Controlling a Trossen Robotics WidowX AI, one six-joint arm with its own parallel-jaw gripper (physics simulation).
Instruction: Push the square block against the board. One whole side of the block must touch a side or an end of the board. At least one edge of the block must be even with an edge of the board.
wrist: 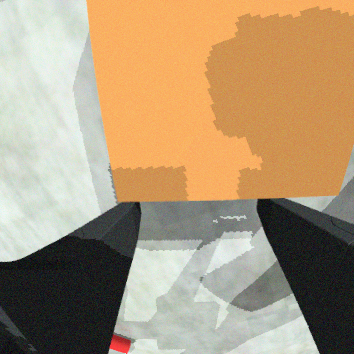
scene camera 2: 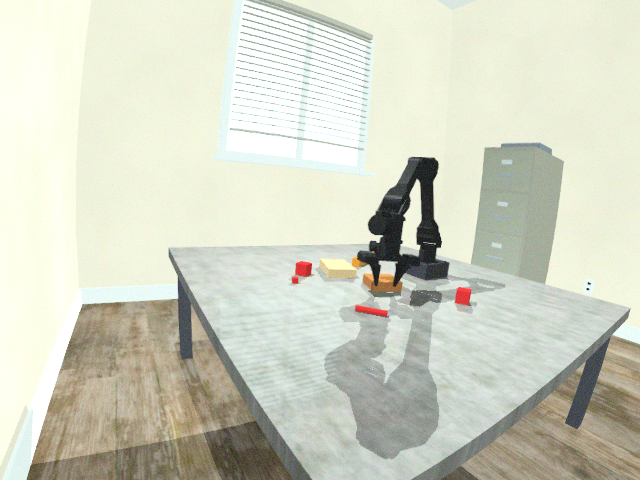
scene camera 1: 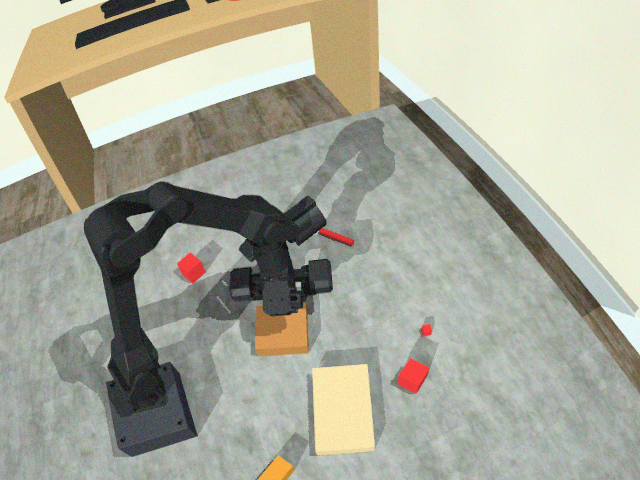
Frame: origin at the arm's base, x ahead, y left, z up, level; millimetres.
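Seen in the pictures: gripper, fingertip midpoint: (wrist: pixel 198 202) (scene camera 2: pixel 385 286); arm's base, link origin: (scene camera 2: pixel 427 261) (scene camera 1: pixel 147 393).
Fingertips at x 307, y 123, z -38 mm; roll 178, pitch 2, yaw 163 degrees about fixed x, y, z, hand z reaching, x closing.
Offsets run from my fingertips to a thing's middle.
The square block {dx -29, dy -51, dz -4 mm} (scene camera 1: pixel 289 338) (scene camera 2: pixel 368 282) (wrist: pixel 165 100) is orange and lies flat on the table. The board {dx +21, dy -248, dz -4 mm} (scene camera 1: pixel 342 408) (scene camera 2: pixel 337 268) is a cream rectangle, apart from the block. In scene camera 1 the block is up and left of the board, with its lower right corner near the board's upper left corner. My gripper (scene camera 1: pixel 281 303) (scene camera 2: pixel 387 285) (wrist: pixel 198 202) is open and empty, pointing down at the block's side away from the board. In the wrist view both fingertips are close along that side; contact is unclear. The fingertips are hidden in scene camera 1.
A red cube {dx -175, dy +163, dz +1 mm} (scene camera 1: pixel 191 267) (scene camera 2: pixel 462 296) lies left of the gripper in scene camera 1. Another red cube {dx +159, dy -239, dz +1 mm} (scene camera 1: pixel 412 376) (scene camera 2: pixel 303 268) and a tiny one {dx +227, dy -157, dz -11 mm} (scene camera 1: pixel 425 329) (scene camera 2: pixel 295 280) lie right of the board. A red rod {dx +151, dy +133, dz -12 mm} (scene camera 1: pixel 336 237) (scene camera 2: pixel 371 311) (wrist: pixel 120 343) and an orange bar {dx -193, dy -370, dz -3 mm} (scene camera 1: pixel 276 469) (scene camera 2: pixel 357 261) also lie there.
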